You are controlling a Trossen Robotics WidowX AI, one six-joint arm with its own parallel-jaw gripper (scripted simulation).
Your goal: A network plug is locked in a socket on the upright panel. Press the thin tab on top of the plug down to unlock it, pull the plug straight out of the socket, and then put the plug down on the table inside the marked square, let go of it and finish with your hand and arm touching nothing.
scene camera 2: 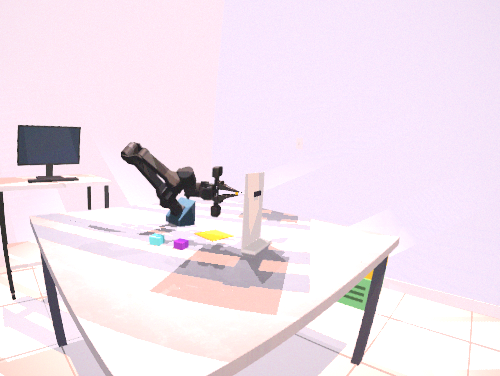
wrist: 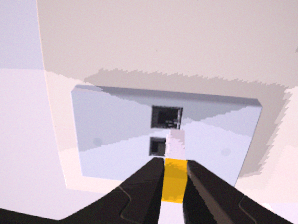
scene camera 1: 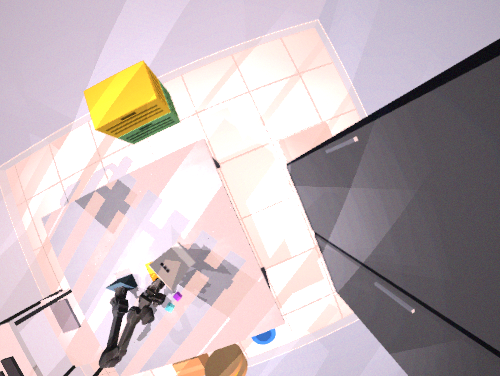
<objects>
same spot on upright panel: [wrist: 117, 83] = [scene camera 2: 253, 186]
</objects>
